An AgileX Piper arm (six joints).
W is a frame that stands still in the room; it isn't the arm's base.
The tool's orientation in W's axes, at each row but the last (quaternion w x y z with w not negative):
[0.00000 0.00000 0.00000 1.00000]
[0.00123 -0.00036 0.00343 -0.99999]
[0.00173 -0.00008 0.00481 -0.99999]
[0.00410 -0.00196 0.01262 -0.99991]
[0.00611 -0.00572 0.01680 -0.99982]
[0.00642 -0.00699 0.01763 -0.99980]
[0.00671 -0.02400 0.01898 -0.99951]
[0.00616 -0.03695 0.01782 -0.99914]
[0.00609 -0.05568 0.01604 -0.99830]
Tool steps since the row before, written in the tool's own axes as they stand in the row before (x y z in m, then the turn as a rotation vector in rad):
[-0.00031 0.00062 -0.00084 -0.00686 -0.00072 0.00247]
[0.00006 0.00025 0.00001 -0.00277 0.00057 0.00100]
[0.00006 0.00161 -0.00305 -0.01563 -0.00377 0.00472]
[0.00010 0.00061 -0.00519 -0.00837 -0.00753 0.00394]
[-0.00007 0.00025 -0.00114 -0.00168 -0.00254 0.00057]
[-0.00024 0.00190 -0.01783 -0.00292 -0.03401 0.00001]
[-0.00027 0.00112 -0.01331 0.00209 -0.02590 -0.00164]
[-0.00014 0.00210 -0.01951 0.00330 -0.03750 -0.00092]
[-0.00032 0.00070 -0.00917 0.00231 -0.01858 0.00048]
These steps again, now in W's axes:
[0.00031 -0.00062 -0.00084 0.00686 0.00072 0.00247]
[-0.00006 -0.00025 0.00001 0.00277 -0.00057 0.00099]
[-0.00005 -0.00158 -0.00307 0.01562 0.00378 0.00475]
[-0.00012 -0.00048 -0.00520 0.00832 0.00750 0.00410]
[0.00006 -0.00021 -0.00115 0.00166 0.00254 0.00064]
[0.00001 -0.00127 -0.01789 0.00249 0.03402 0.00117]
[-0.00036 -0.00061 -0.01334 -0.00249 0.02591 -0.00055]
[-0.00128 -0.00141 -0.01953 -0.00377 0.03746 0.00068]
[-0.00070 -0.00041 -0.00917 -0.00243 0.01852 0.00134]

